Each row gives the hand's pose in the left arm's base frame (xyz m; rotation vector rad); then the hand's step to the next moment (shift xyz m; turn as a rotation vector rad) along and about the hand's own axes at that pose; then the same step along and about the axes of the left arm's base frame.
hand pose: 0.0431 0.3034 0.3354 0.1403 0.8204 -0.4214
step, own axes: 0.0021 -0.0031 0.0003 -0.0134 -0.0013 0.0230
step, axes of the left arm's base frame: 0.0002 -0.0035 -0.0012 0.0070 -0.0035 0.0255
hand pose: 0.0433 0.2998 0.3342 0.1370 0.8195 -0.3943
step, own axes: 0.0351 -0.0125 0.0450 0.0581 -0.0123 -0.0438
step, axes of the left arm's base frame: 0.0474 -0.0337 0.0052 0.0009 -0.0163 -0.0720
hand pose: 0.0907 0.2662 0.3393 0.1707 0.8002 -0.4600
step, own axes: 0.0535 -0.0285 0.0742 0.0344 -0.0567 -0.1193
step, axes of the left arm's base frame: 0.0676 -0.0666 0.0131 -0.0829 -0.0239 -0.1058
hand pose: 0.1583 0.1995 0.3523 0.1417 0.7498 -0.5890
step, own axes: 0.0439 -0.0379 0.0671 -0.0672 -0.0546 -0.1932
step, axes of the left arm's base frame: 0.0448 -0.0732 0.0225 -0.1850 0.0479 -0.0911
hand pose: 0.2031 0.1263 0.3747 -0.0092 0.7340 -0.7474
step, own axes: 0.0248 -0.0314 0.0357 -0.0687 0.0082 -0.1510
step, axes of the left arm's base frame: 0.0149 -0.0475 0.0200 -0.1214 0.0854 -0.0745
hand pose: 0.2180 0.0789 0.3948 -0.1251 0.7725 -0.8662
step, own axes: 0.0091 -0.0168 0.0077 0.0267 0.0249 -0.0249
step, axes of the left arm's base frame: -0.0020 -0.0192 0.0072 0.0102 0.0020 -0.0429
